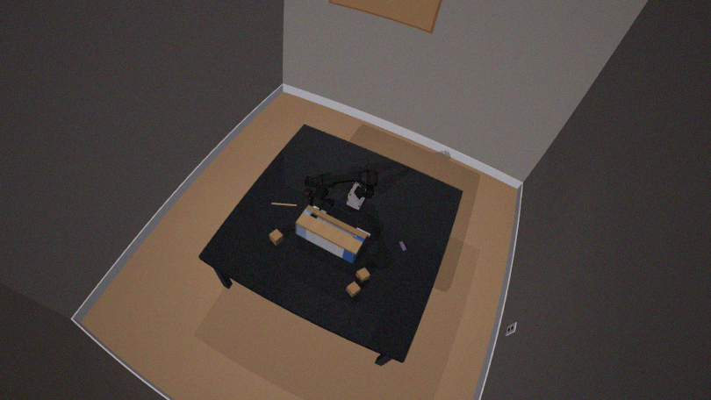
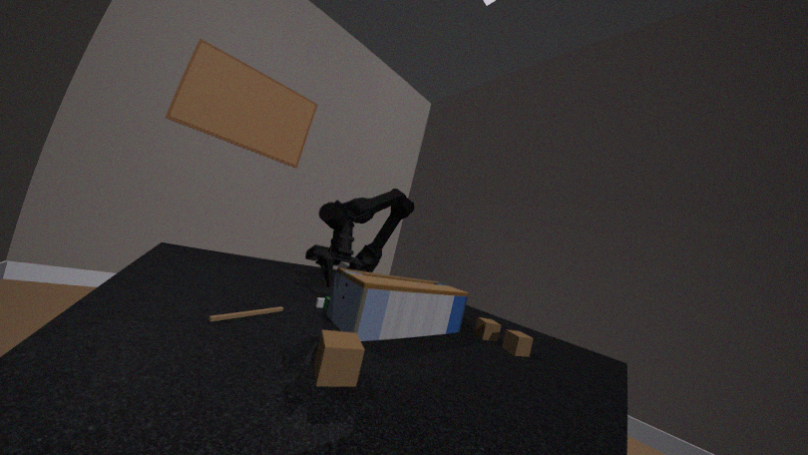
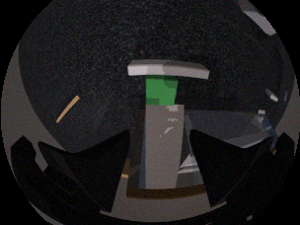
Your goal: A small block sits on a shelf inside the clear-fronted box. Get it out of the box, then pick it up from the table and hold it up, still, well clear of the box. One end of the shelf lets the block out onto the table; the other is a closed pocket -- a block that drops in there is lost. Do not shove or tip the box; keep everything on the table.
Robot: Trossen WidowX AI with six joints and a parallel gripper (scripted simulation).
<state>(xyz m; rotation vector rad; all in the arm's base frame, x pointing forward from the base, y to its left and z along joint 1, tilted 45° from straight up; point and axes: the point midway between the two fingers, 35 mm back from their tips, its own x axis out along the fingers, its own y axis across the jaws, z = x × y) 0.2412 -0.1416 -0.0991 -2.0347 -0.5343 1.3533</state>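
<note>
Now: gripper tip 20 mm past the green block and 50 mm above it. From my gripper tip the other things lie so: wooden stick 30 mm ahead, 210 mm to the right, 70 mm below; box 60 mm ahead, 160 mm to the left, 10 mm below; tan cube 260 mm ahead, 110 mm to the right, 40 mm below.
</note>
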